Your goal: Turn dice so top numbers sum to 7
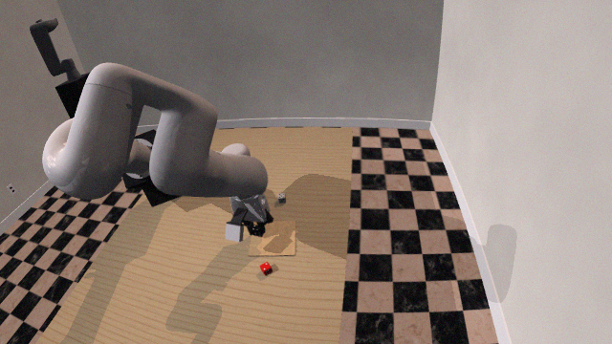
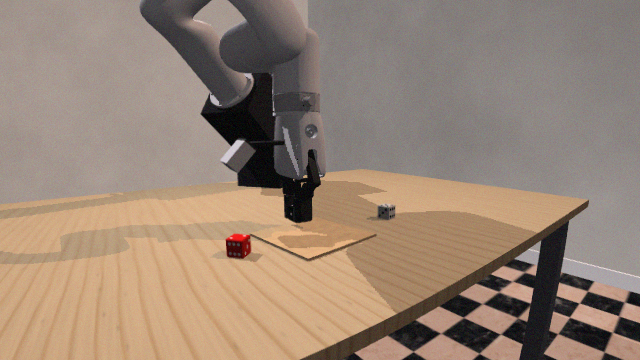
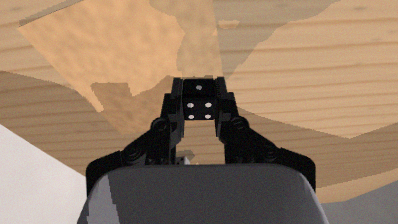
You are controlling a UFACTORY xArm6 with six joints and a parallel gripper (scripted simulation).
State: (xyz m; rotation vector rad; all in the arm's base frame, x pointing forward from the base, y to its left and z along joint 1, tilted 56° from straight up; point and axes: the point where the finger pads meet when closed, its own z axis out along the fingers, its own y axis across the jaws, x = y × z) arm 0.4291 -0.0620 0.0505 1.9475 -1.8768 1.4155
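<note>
My gripper is now 50 mm short of the tan mat, 30 mm above it and 10 mm to the left of it. The rest, counted from my hand: white die (160 mm to the left, 70 mm ahead, 20 mm below); red die (130 mm to the right, 40 mm ahead, 20 mm below); black die (10 mm below).
</note>
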